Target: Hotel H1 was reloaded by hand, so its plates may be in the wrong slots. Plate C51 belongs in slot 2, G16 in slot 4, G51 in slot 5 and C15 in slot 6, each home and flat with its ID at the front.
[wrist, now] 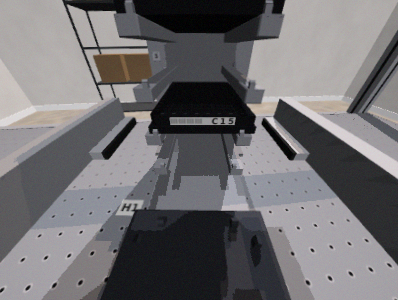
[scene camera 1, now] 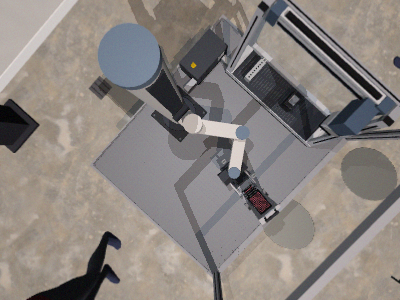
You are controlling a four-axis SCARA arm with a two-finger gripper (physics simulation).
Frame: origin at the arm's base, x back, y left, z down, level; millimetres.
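Seen in the pictures: gripper, fingertip midpoint: (wrist: 199,110) (scene camera 1: 247,188).
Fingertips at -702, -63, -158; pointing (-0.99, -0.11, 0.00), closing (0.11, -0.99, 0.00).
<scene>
A point is followed by its place in that frame, as x, y, z.
Hotel H1 (wrist: 205,55) @[-823, -85, -188] (scene camera 1: 270,216) @[-831, -86, -354] stands in front of my gripper (wrist: 199,110) @[-702, -63, -158] (scene camera 1: 246,183) @[-702, -63, -158]. The gripper is open, with one finger at each side of the wrist view and no plate held. Plate C15 (wrist: 202,121) @[-698, -65, -151] lies flat on the second pair of rails from the bottom, its ID facing me. It is seen between the fingers, farther forward. The rails just above it, by the label 3, carry no plate. A dark plate (wrist: 200,7) @[-697, -63, -214] sits on the rails above those; its ID is out of view. A red-topped plate (scene camera 1: 259,200) @[-751, -63, -296] shows at the hotel's top. C51, G16 and G51 cannot be told apart.
A dark glossy block (wrist: 185,255) @[-634, -45, -73] is low in front of the hotel. The perforated deck (wrist: 65,240) @[-679, 102, -13] (scene camera 1: 145,165) @[-72, -455, -13] runs around it. A framed machine with a black bed (scene camera 1: 270,85) @[-354, 576, -62] stands at the deck's upper right edge, and a dark box (scene camera 1: 204,55) @[109, 398, -128] stands beside it.
</scene>
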